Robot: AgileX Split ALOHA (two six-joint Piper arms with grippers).
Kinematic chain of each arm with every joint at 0, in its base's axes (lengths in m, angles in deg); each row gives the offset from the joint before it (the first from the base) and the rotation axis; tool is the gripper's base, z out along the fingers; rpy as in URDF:
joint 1: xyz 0 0 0.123 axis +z
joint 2: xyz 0 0 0 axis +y
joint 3: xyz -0.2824 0 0.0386 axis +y
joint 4: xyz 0.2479 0 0.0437 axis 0.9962 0 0.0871
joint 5: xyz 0 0 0 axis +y
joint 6: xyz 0.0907 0 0.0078 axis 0.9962 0 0.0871
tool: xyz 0 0 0 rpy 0 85 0
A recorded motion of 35 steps. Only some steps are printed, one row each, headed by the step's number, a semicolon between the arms.
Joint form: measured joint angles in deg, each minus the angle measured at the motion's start. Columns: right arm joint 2, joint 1, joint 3, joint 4, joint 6, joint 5; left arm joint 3, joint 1, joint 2, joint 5, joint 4, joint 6.
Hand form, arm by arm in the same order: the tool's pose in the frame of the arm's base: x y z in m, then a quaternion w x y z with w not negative. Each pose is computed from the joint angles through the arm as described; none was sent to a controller.
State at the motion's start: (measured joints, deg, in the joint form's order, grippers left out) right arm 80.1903 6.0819 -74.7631 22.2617 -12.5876 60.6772; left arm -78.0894 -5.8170 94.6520 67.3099 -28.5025 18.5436
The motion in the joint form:
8: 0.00 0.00 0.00 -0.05 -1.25 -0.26; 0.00 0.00 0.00 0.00 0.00 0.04
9: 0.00 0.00 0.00 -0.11 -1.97 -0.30; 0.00 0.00 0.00 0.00 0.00 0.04
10: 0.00 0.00 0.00 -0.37 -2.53 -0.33; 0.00 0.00 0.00 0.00 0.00 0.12
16: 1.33 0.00 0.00 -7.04 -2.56 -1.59; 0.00 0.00 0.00 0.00 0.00 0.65
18: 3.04 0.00 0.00 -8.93 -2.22 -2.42; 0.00 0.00 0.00 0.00 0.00 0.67
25: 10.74 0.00 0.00 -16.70 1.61 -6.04; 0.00 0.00 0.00 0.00 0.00 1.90
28: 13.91 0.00 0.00 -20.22 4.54 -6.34; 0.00 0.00 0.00 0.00 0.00 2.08
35: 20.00 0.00 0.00 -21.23 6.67 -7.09; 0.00 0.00 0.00 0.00 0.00 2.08
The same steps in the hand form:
8: 0.2803 0.0600 0.3542 0.25900 -0.11513 0.94400 0.16893; 0.3252 -0.0734 0.2932 0.11954 0.13299 0.95819 -0.22336
9: 0.2804 0.0599 0.3542 0.26037 -0.12112 0.94325 0.16676; 0.3252 -0.0734 0.2932 0.11954 0.13299 0.95819 -0.22336
10: 0.2805 0.0596 0.3541 0.26137 -0.12632 0.94290 0.16330; 0.3252 -0.0734 0.2932 0.11970 0.13366 0.95810 -0.22327
16: 0.2884 0.0514 0.3454 0.25874 -0.14009 0.94973 0.10699; 0.3252 -0.0734 0.2932 0.12073 0.13809 0.95747 -0.22272
18: 0.2962 0.0495 0.3366 0.25032 -0.14008 0.95356 0.09187; 0.3252 -0.0734 0.2932 0.12077 0.13826 0.95745 -0.22270
25: 0.3281 0.0422 0.2949 0.21105 -0.12591 0.96868 0.03559; 0.3252 -0.0734 0.2932 0.12315 0.14853 0.95591 -0.22139
28: 0.3379 0.0387 0.2763 0.18525 -0.11338 0.97604 0.01297; 0.3252 -0.0734 0.2932 0.12350 0.15003 0.95567 -0.22119
35: 0.3534 0.0390 0.2396 0.13903 -0.09924 0.98527 0.00812; 0.3252 -0.0734 0.2932 0.12350 0.15003 0.95567 -0.22119

